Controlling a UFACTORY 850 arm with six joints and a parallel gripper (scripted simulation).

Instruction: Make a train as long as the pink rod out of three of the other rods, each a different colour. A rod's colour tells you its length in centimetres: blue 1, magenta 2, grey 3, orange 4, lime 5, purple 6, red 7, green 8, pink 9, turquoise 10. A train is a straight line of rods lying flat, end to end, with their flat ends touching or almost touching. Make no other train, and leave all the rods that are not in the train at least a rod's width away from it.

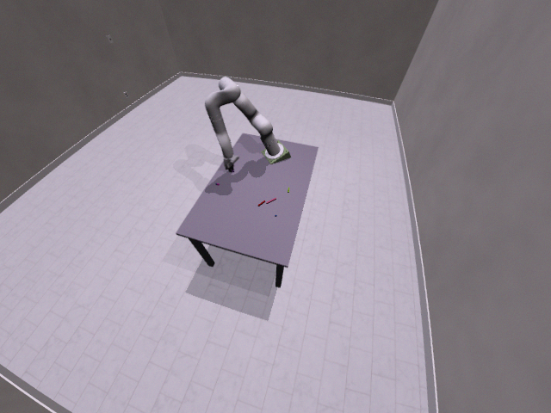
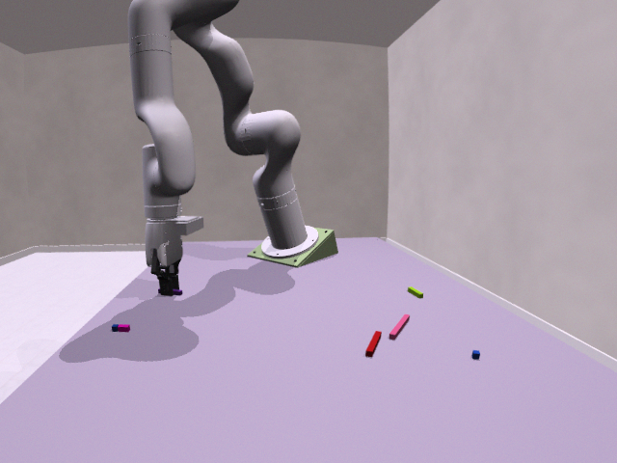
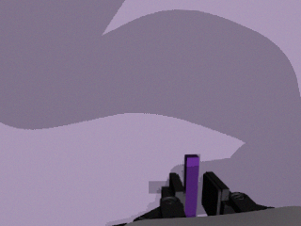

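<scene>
The purple rod is 2 cm below my hand. The rest, counted from my hand: magenta rod (18 cm ahead, 8 cm to the right, 2 cm below); pink rod (32 cm ahead, 39 cm to the left, 2 cm below); red rod (35 cm ahead, 32 cm to the left, 2 cm below).
</scene>
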